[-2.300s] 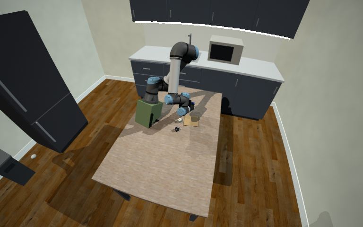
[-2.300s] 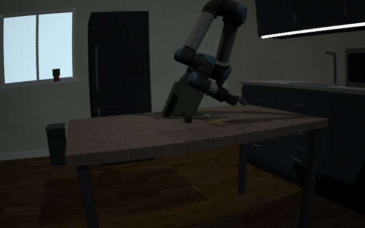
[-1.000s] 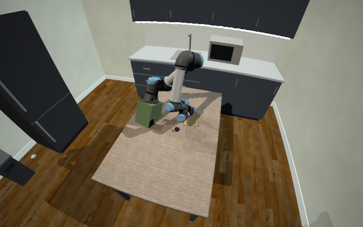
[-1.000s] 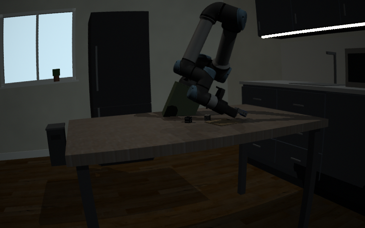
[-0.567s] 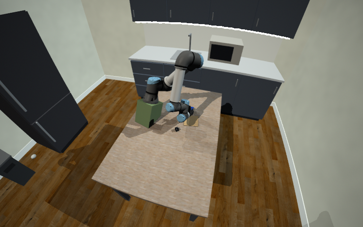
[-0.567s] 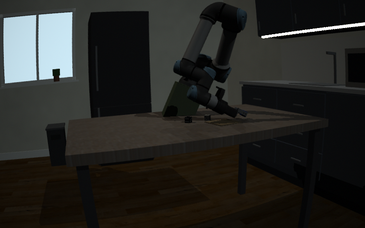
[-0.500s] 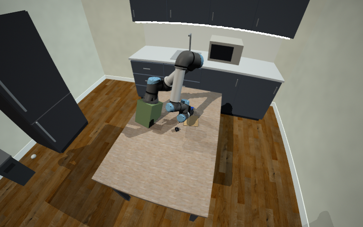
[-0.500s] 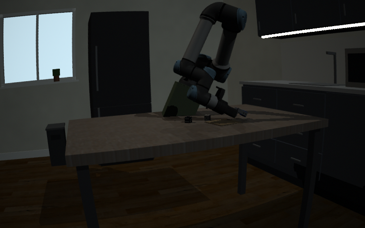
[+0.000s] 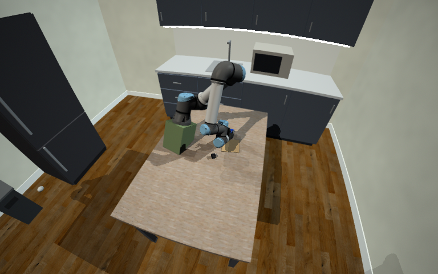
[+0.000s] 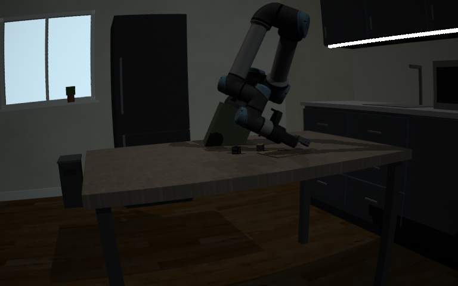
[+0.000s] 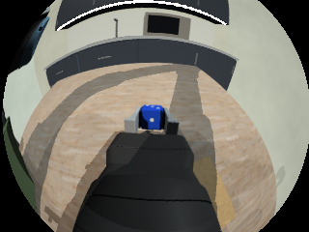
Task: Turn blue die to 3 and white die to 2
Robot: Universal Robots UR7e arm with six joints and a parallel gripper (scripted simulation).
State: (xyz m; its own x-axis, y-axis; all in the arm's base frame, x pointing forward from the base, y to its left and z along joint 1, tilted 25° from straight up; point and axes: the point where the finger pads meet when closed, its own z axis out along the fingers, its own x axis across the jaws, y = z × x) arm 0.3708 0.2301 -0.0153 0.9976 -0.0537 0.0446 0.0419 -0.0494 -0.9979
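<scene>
Now: the tan mat 14 cm to the right of my hand, 4 cm ahead of it and 3 cm below it. Round my hand: black die: 30 cm to the right, 4 cm behind, 2 cm below; white die: 19 cm to the right, 6 cm behind, 2 cm below; blue die: right at my hand.
</scene>
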